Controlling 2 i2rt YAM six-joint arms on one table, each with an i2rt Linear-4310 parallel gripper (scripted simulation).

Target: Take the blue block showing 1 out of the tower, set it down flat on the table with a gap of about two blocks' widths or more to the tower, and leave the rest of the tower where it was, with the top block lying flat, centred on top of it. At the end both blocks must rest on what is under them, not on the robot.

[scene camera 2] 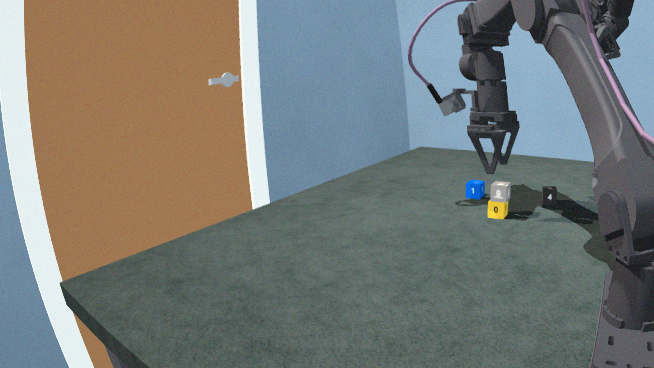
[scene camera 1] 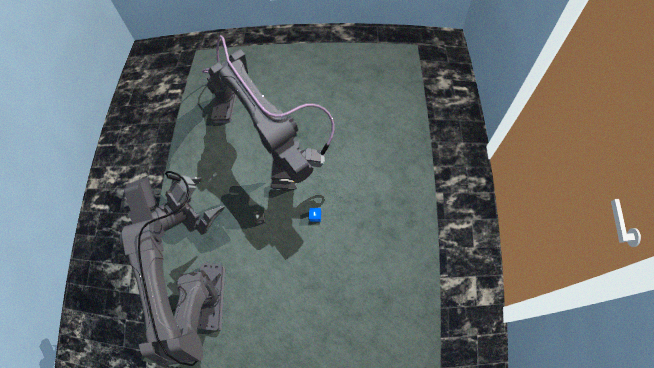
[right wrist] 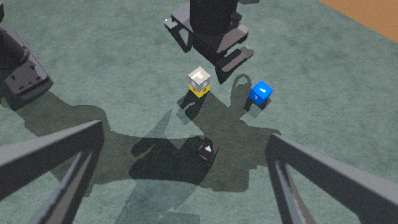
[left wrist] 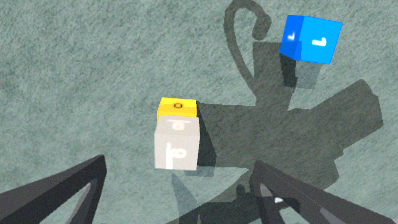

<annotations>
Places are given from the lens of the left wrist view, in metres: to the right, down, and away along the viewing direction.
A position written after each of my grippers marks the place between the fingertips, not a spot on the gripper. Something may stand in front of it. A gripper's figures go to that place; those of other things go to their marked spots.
my left gripper [left wrist: 181, 166]: -0.01, 0.03, 0.12
blue block showing 1 [left wrist: 305, 38]: 0.08, -0.06, 0.14
</annotations>
